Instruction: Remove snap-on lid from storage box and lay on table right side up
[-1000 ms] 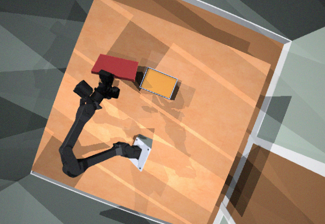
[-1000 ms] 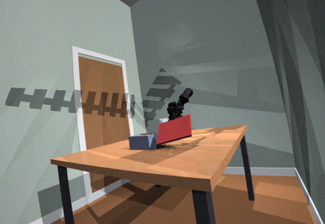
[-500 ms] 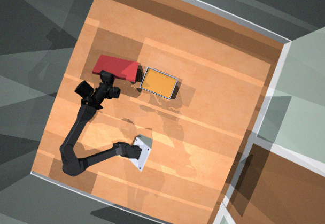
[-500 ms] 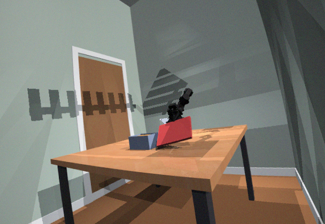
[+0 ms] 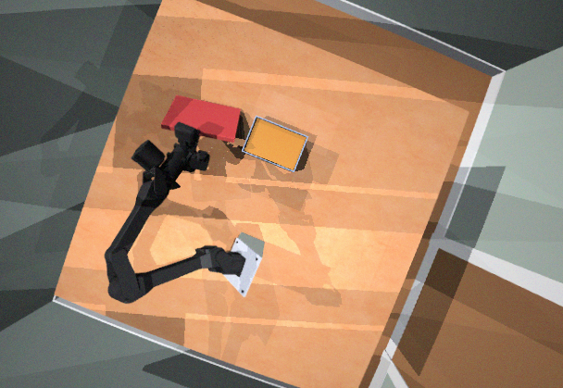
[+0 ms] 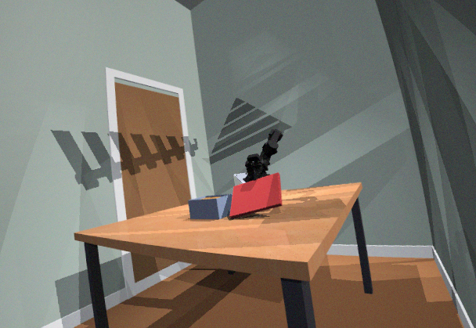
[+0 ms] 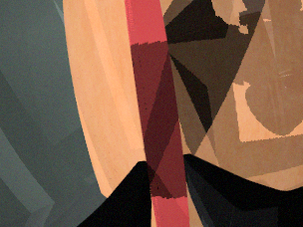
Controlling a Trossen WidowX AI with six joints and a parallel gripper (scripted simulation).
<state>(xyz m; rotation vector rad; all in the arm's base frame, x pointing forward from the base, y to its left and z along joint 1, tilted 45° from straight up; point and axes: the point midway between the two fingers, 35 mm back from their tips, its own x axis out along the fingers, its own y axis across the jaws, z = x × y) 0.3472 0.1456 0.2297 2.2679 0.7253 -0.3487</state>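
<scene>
The red lid is 60 mm ahead of my gripper tip, 20 mm to the left of it and 50 mm below it. The rest, counted from my gripper tip: blue-grey storage box 50 mm ahead, 250 mm to the right, 100 mm below.
</scene>
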